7 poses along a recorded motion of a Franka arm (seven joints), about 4.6 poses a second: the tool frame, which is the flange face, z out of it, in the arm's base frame.
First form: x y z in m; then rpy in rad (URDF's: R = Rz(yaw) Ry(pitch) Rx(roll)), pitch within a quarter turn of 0, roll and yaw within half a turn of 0.
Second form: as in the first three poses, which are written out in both.
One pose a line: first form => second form
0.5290 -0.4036 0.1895 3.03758 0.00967 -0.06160 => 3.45 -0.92 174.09 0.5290 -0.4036 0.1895
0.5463 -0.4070 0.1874 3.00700 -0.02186 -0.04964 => 2.99 0.86 172.23 0.5463 -0.4070 0.1874
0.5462 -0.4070 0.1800 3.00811 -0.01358 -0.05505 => 3.23 0.35 172.32 0.5462 -0.4070 0.1800
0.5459 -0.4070 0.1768 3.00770 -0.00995 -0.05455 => 3.17 0.15 172.31 0.5459 -0.4070 0.1768
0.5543 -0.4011 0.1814 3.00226 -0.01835 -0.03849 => 2.33 0.73 171.98 0.5543 -0.4011 0.1814
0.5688 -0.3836 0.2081 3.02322 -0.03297 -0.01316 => 0.97 1.79 173.19 0.5688 -0.3836 0.2081
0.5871 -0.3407 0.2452 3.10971 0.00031 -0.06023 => 3.45 -0.13 178.18 0.5871 -0.3407 0.2452
